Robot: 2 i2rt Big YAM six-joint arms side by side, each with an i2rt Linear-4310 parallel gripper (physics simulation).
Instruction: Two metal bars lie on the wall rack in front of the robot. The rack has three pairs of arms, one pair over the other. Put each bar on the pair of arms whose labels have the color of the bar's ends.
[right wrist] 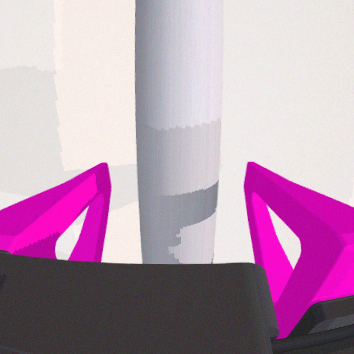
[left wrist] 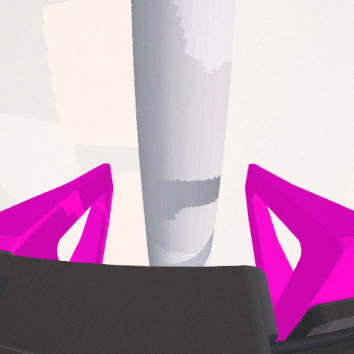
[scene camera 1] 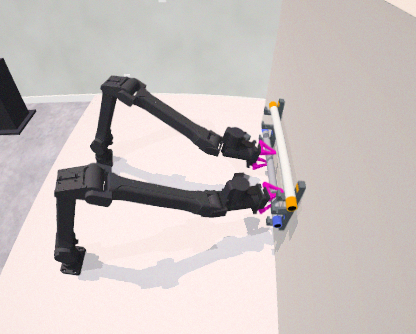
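Where they show: left gripper, between the fingertips: [left wrist: 178, 174] [scene camera 1: 273, 158]; right gripper, between the fingertips: [right wrist: 176, 173]; left arm's base, origin of its link: [scene camera 1: 104, 159]; right arm's base, origin of its link: [scene camera 1: 73, 260].
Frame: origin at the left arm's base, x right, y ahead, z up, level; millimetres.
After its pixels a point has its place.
A white bar with orange ends [scene camera 1: 284, 155] {x 502, y 659, z 372 mm} lies across the top arms of the wall rack [scene camera 1: 302, 185] {x 645, y 639, z 401 mm}, beside an orange label [scene camera 1: 298, 188] {x 646, y 628, z 393 mm}. A grey bar with blue ends [scene camera 1: 271, 172] {x 446, y 671, z 221 mm} [left wrist: 182, 115] {x 315, y 702, z 209 mm} [right wrist: 178, 75] {x 492, y 645, z 209 mm} lies lower, at the rack's lower arms; the labels there are hidden. My left gripper [scene camera 1: 270, 157] {x 366, y 719, z 203 mm} [left wrist: 178, 174] {x 366, y 719, z 203 mm} is open around this grey bar, with a gap on both sides. My right gripper [scene camera 1: 278, 196] {x 543, y 665, z 203 mm} [right wrist: 176, 173] {x 543, y 665, z 203 mm} is open around the same bar, nearer its lower end in the scene view, also with gaps. The bar's ends do not show in the wrist views.
The wall [scene camera 1: 350, 175] {x 780, y 605, z 612 mm} rises directly behind the rack. The orange-ended bar lies close past both grippers' fingertips in the scene view. The two arms reach side by side over the pale table [scene camera 1: 200, 300] {x 779, y 313, z 0 mm}. A dark stand [scene camera 1: 11, 107] is at the far left.
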